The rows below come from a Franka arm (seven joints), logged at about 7 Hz.
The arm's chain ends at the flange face. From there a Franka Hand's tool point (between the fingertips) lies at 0.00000 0.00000 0.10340 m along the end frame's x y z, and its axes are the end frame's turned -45 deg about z.
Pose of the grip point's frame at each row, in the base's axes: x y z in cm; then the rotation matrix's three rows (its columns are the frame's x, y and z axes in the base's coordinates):
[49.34 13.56 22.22], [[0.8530 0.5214 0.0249], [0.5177 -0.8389 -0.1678], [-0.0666 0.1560 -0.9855]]
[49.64 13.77 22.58], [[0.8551 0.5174 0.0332], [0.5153 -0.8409 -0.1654], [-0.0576 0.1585 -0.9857]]
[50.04 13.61 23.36], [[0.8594 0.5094 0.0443], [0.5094 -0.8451 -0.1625], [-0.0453 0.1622 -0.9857]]
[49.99 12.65 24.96], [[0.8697 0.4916 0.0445], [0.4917 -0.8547 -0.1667], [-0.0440 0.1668 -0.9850]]
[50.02 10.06 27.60], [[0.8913 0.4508 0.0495], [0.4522 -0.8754 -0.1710], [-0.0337 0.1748 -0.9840]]
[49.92 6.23 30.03], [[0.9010 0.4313 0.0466], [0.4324 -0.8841 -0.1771], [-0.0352 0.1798 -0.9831]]
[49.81 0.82 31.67], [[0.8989 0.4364 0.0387], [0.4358 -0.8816 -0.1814], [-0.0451 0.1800 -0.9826]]
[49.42 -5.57 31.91], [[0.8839 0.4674 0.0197], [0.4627 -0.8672 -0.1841], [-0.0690 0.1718 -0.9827]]
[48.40 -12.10 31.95], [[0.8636 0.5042 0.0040], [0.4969 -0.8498 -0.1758], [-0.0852 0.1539 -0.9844]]
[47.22 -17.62 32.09], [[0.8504 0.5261 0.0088], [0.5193 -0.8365 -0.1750], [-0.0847 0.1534 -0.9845]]
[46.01 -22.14 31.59], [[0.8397 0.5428 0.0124], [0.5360 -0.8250 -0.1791], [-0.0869 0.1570 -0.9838]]
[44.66 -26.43 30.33], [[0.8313 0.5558 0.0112], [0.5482 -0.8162 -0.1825], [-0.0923 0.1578 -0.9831]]
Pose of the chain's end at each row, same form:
[49.08 15.30 32.41], [[0.9718 -0.2345 0.0249], [-0.2271 -0.9593 -0.1678], [0.0632 0.1574 -0.9855]]
[49.30 15.48 32.77], [[0.9705 -0.2388 0.0332], [-0.2302 -0.9590 -0.1654], [0.0713 0.1528 -0.9857]]
[49.58 15.29 33.55], [[0.9679 -0.2475 0.0443], [-0.2374 -0.9578 -0.1625], [0.0827 0.1467 -0.9857]]
[49.53 14.37 35.14], [[0.9626 -0.2674 0.0445], [-0.2567 -0.9520 -0.1667], [0.0868 0.1491 -0.9850]]
[49.51 11.83 37.77], [[0.9490 -0.3115 0.0495], [-0.2992 -0.9388 -0.1710], [0.0998 0.1474 -0.9840]]
[49.44 8.06 40.20], [[0.9421 -0.3321 0.0466], [-0.3194 -0.9309 -0.1771], [0.1022 0.1520 -0.9831]]
[49.41 2.70 41.83], [[0.9442 -0.3270 0.0387], [-0.3152 -0.9315 -0.1814], [0.0954 0.1592 -0.9826]]
[49.22 -3.67 42.07], [[0.9555 -0.2945 0.0197], [-0.2860 -0.9404 -0.1841], [0.0727 0.1703 -0.9827]]
[48.36 -10.28 42.13], [[0.9672 -0.2541 0.0040], [-0.2495 -0.9523 -0.1758], [0.0486 0.1691 -0.9844]]
[47.13 -15.81 42.27], [[0.9733 -0.2293 0.0088], [-0.2243 -0.9587 -0.1750], [0.0486 0.1684 -0.9845]]
[45.88 -20.29 41.76], [[0.9776 -0.2099 0.0124], [-0.2044 -0.9624 -0.1791], [0.0496 0.1725 -0.9838]]
[44.54 -24.54 40.50], [[0.9808 -0.1948 0.0112], [-0.1895 -0.9648 -0.1825], [0.0463 0.1768 -0.9831]]

